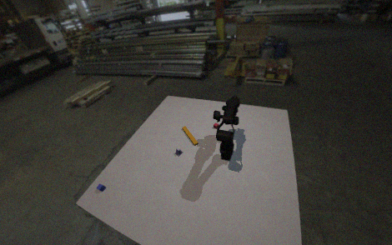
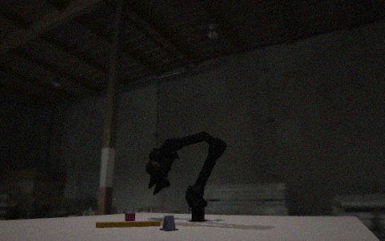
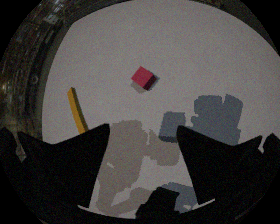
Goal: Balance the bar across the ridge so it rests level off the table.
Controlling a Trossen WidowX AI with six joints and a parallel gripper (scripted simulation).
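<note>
Right now my gripper tip is 25 cm short of the yellow bar, 12 cm above it and 9 cm to the right of it. The rest, counted from my gripper tip: small blue cube: 70 cm to the left, 66 cm ahead, 11 cm below; small red cube: 11 cm below, 7 cm to the right, 6 cm ahead.
</note>
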